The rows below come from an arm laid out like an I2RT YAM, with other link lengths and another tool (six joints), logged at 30 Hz.
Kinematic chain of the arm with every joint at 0, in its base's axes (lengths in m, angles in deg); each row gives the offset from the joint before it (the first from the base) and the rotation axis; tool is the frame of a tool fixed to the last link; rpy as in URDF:
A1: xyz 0 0 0.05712 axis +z
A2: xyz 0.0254 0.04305 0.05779 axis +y
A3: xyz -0.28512 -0.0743 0 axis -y
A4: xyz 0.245 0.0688 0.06 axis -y
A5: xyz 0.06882 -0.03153 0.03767 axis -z
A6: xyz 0.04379 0 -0.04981 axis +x
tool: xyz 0.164 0.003 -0.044 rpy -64 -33.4 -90
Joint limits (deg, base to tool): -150..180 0..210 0..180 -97..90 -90..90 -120..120
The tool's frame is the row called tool.
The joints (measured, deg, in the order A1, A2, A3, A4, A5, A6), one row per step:
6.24, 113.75, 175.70, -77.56, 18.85, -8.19
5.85, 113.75, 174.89, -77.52, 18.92, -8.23
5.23, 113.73, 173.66, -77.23, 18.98, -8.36
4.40, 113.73, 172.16, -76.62, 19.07, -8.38
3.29, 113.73, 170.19, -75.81, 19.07, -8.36
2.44, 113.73, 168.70, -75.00, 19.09, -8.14
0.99, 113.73, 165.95, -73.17, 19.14, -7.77
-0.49, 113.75, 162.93, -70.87, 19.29, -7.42
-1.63, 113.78, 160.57, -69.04, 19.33, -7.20
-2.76, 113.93, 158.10, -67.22, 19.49, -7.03
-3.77, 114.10, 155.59, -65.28, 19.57, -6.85
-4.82, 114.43, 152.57, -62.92, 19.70, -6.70
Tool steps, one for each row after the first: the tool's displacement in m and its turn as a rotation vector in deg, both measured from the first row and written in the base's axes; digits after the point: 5 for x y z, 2 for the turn. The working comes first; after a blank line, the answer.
Tool pose at each row, in the base's axes (x y z in m, rotation vector in deg; the steps are taken from these numbers as rounded here):
0.44640, -0.01581, 0.49512, -97.46, 35.22, -99.69
0.44795, -0.01895, 0.49104, -98.28, 35.88, -99.50
0.45058, -0.02383, 0.48588, -99.33, 36.74, -99.35
0.45432, -0.03036, 0.48033, -100.24, 37.92, -99.36
0.45906, -0.03883, 0.47284, -101.35, 39.47, -99.25
0.46291, -0.04535, 0.46779, -101.80, 40.79, -99.29
0.47048, -0.05680, 0.45944, -102.29, 42.98, -99.54
0.47900, -0.06928, 0.45074, -102.59, 45.20, -100.00
0.48546, -0.07900, 0.44350, -102.83, 46.82, -100.30
0.49208, -0.08938, 0.43425, -103.35, 48.59, -100.49
0.49895, -0.09874, 0.42459, -103.79, 50.18, -100.57
0.50748, -0.10908, 0.41145, -104.49, 51.95, -100.50

0.00155, -0.00314, -0.00408, -0.14, 0.77, -0.44
0.00418, -0.00802, -0.00924, -0.36, 1.71, -1.08
0.00792, -0.01455, -0.01479, -0.48, 2.60, -1.99
0.01266, -0.02302, -0.02228, -0.53, 3.76, -3.10
0.01651, -0.02954, -0.02733, -0.36, 4.39, -4.04
0.02408, -0.04099, -0.03568, -0.04, 5.21, -5.65
0.03260, -0.05347, -0.04438, 0.26, 5.85, -7.37
0.03906, -0.06319, -0.05162, 0.48, 6.34, -8.62
0.04568, -0.07357, -0.06087, 0.61, 7.09, -9.95
0.05255, -0.08293, -0.07053, 0.79, 7.77, -11.09
0.06108, -0.09327, -0.08367, 0.92, 8.71, -12.32

